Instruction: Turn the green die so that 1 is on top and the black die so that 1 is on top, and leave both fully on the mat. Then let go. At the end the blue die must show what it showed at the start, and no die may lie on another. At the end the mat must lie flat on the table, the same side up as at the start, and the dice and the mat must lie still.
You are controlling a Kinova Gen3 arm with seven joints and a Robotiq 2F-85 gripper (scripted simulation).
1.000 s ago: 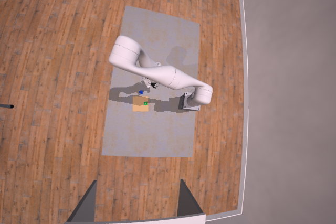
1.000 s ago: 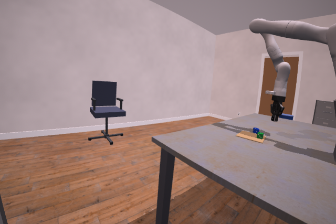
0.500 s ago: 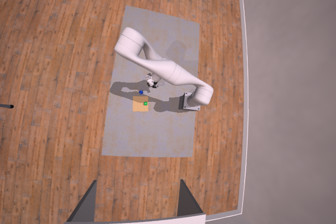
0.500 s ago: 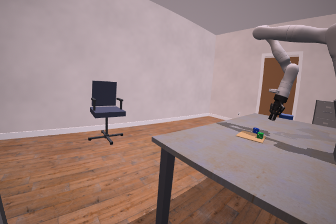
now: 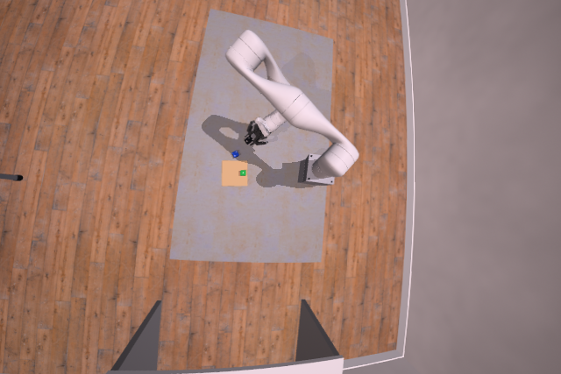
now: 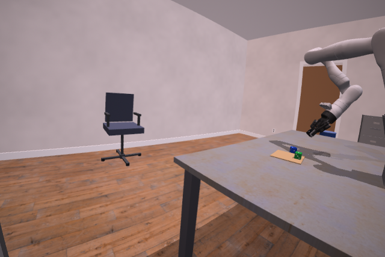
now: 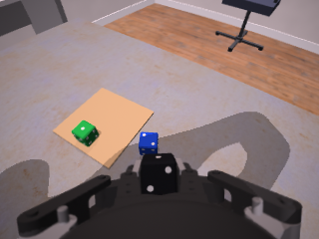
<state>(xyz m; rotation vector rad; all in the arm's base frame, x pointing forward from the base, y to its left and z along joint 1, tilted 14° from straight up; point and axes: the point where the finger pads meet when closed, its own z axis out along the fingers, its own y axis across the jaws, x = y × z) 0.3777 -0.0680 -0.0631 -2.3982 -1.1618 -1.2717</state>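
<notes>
Now: hand 5 cm short of the blue die, 8 cm to the right of it and 10 cm above it. The rest, counted from my hand: black die (right at my hand); then tan mat (3 cm ahead, 18 cm to the left, 12 cm below); then green die (2 cm behind, 17 cm to the left, 10 cm below).
</notes>
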